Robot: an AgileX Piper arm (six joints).
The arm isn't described. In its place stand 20 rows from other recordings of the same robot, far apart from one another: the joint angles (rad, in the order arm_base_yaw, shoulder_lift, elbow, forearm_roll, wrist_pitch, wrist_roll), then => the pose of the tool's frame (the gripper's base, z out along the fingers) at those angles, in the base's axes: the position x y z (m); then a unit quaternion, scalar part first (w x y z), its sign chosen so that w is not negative.
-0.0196, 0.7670, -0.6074, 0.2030, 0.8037, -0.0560 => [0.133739 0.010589 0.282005 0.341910 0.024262 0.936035 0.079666]
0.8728, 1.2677, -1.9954, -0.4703, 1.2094, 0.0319 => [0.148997 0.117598 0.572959 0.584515 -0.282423 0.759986 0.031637]
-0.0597, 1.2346, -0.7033, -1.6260, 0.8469, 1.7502 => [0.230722 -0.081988 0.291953 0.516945 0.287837 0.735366 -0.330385]
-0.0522, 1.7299, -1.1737, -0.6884, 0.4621, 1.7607 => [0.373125 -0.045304 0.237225 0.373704 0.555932 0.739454 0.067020]
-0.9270, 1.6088, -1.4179, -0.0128, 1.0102, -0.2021 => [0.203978 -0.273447 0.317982 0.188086 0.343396 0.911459 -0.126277]
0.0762, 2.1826, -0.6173, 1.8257, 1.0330, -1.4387 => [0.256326 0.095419 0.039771 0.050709 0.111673 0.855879 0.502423]
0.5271, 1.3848, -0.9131, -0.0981, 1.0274, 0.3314 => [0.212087 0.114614 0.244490 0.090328 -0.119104 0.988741 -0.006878]
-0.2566, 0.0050, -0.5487, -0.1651, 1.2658, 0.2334 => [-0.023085 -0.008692 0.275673 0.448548 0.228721 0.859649 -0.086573]
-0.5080, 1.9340, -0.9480, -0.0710, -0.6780, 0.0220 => [0.350071 -0.190263 0.170695 0.606182 0.170092 0.762275 -0.150162]
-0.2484, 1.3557, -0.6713, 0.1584, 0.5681, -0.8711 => [0.228139 -0.049897 0.201199 0.199368 -0.245105 0.946885 -0.059872]
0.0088, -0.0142, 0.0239, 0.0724, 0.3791, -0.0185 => [0.052236 0.002896 0.171992 0.592609 0.008149 0.804968 0.027846]
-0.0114, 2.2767, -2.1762, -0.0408, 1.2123, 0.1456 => [0.494331 -0.009112 0.245951 0.172666 0.073480 0.982199 -0.008489]
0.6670, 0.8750, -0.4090, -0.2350, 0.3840, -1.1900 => [0.127364 0.090181 0.230201 0.355631 -0.780711 0.480811 -0.181211]
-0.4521, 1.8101, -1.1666, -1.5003, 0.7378, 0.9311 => [0.318663 -0.222638 0.235246 0.222261 0.126002 0.836424 -0.484890]
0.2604, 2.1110, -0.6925, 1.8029, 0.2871, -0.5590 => [0.269573 0.097780 0.023572 0.015759 0.447449 0.870581 0.204035]
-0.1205, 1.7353, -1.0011, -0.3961, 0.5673, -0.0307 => [0.327034 -0.058604 0.179399 0.163264 -0.101105 0.970433 -0.146224]
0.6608, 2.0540, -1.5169, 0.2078, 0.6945, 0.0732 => [0.339173 0.278888 0.184157 0.167105 -0.220402 0.948923 0.151804]
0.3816, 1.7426, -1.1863, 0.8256, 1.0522, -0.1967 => [0.290137 0.179012 0.232696 0.010039 0.078837 -0.931929 -0.353826]
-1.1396, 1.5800, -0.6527, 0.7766, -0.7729, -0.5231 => [0.085837 -0.293117 0.214704 0.420065 0.565807 0.529371 -0.472413]
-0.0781, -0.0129, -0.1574, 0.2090, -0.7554, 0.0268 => [0.001511 -0.013102 0.318976 0.957155 0.103890 0.268764 0.028773]
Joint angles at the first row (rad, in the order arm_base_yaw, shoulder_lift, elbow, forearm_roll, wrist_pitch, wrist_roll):
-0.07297 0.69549 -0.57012 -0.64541 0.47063 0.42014
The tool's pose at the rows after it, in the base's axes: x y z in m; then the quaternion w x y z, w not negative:
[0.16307 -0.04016 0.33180 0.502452 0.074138 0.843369 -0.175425]
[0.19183 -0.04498 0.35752 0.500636 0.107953 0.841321 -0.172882]
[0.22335 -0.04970 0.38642 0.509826 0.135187 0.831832 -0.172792]
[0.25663 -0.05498 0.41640 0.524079 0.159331 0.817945 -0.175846]
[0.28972 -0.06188 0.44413 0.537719 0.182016 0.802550 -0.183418]
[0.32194 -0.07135 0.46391 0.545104 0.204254 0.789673 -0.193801]
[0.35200 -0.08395 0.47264 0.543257 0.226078 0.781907 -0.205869]
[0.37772 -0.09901 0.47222 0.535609 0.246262 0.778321 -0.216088]
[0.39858 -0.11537 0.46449 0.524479 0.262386 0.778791 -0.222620]
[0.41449 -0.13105 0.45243 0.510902 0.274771 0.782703 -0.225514]
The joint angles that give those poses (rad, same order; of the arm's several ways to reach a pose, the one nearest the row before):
-0.07295 0.82715 -0.70918 -0.64986 0.53701 0.48752
-0.07301 0.95386 -0.86585 -0.65865 0.58741 0.54449
-0.07298 1.08184 -1.04360 -0.67113 0.62875 0.58835
-0.07392 1.21437 -1.24235 -0.68562 0.67215 0.62008
-0.07935 1.35051 -1.45505 -0.69857 0.72294 0.63549
-0.09237 1.48913 -1.66479 -0.70486 0.77723 0.63627
-0.11358 1.62441 -1.85522 -0.70341 0.83201 0.62636
-0.14155 1.74662 -2.01638 -0.69208 0.87931 0.60978
-0.17373 1.84956 -2.13838 -0.67124 0.91147 0.58943
-0.20495 1.93066 -2.22136 -0.64538 0.93221 0.56969

